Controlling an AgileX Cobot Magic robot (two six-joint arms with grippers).
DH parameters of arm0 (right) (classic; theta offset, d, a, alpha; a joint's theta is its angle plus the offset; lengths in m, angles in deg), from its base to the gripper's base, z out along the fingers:
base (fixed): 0 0 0 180
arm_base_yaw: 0 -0.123 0 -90
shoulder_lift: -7.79 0 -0.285 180
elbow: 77.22 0 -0.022 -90
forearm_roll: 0 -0.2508 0 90
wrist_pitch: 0 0 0.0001 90
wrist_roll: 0 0.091 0 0
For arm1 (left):
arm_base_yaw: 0 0.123 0 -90
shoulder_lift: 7.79 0 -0.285 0
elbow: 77.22 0 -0.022 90
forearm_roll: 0 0.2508 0 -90
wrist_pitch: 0 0 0.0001 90
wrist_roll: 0 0.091 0 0
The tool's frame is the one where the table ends.
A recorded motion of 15 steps. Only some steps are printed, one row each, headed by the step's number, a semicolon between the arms.
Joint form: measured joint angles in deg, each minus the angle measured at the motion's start. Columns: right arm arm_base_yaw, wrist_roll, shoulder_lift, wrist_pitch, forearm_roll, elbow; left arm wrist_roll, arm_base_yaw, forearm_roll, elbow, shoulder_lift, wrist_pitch.
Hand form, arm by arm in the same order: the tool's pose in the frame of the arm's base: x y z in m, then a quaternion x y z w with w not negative. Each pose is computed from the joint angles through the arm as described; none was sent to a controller.
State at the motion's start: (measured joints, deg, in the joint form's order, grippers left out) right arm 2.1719 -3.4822 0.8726 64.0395 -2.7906 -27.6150; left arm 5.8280 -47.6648 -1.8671 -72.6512 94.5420 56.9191
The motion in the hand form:
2: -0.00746 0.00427 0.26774 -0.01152 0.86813 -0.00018 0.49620; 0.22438 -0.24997 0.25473 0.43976 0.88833 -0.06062 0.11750
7: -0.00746 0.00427 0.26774 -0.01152 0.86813 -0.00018 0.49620; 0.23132 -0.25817 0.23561 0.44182 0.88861 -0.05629 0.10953
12: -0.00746 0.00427 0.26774 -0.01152 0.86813 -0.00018 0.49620; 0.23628 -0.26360 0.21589 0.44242 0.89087 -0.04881 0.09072
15: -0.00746 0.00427 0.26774 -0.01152 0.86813 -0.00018 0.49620; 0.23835 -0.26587 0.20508 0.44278 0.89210 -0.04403 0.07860
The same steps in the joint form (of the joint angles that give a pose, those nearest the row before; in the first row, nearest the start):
2: 0.00 0.00 0.00 0.00 0.00 0.00; 0.00 0.00 0.00 0.00 1.29 -0.22
7: 0.00 0.00 0.00 0.00 0.00 0.00; 0.13 -0.10 0.10 0.00 4.66 -2.54
12: 0.00 0.00 0.00 0.00 0.00 0.00; 0.13 -0.10 0.10 0.00 7.94 -3.48
15: 0.00 0.00 0.00 0.00 0.00 0.00; 0.13 -0.10 0.10 0.00 9.69 -3.74

